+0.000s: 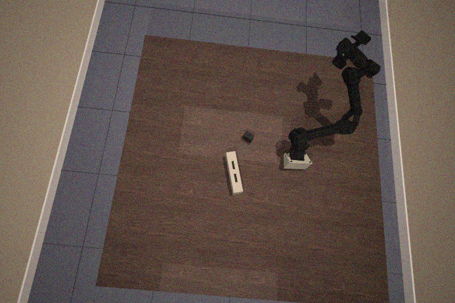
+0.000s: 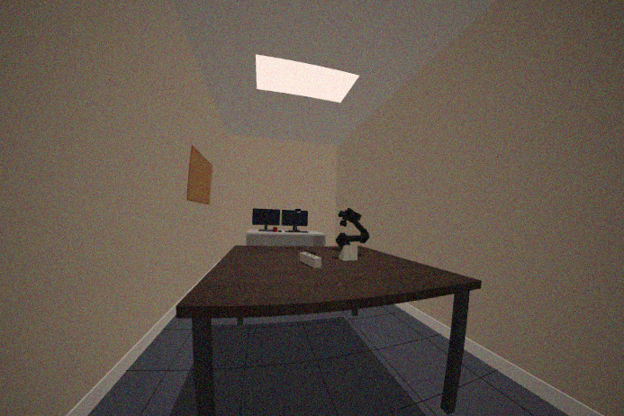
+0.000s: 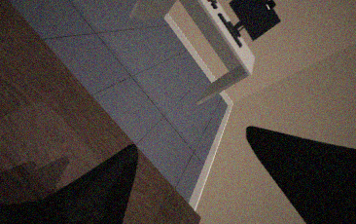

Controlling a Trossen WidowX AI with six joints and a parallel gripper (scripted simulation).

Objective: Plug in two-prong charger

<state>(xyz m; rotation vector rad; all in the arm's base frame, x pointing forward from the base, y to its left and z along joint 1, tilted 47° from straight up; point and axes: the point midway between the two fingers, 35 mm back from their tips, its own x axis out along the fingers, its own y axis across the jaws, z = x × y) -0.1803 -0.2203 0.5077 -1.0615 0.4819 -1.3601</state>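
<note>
My gripper tip is 41 cm short of the black two-prong charger, 45 cm to the right of it and 23 cm above it.
</note>
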